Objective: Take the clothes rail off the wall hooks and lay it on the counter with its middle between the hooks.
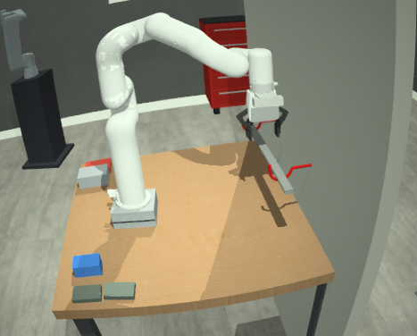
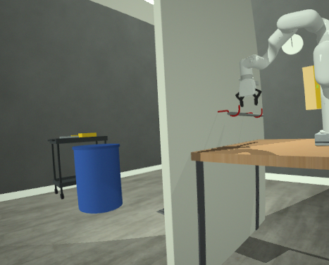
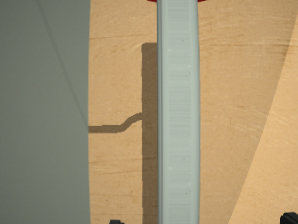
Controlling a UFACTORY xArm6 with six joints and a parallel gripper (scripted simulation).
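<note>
Now: hand 1 cm short of the clothes rail and 6 cm above it. Round my hand: wall 13 cm ahead, 5 cm to the left, 18 cm above; then grey block 68 cm behind, 16 cm to the left, 22 cm below; then blue block 54 cm behind, 38 cm to the right, 23 cm below.
</note>
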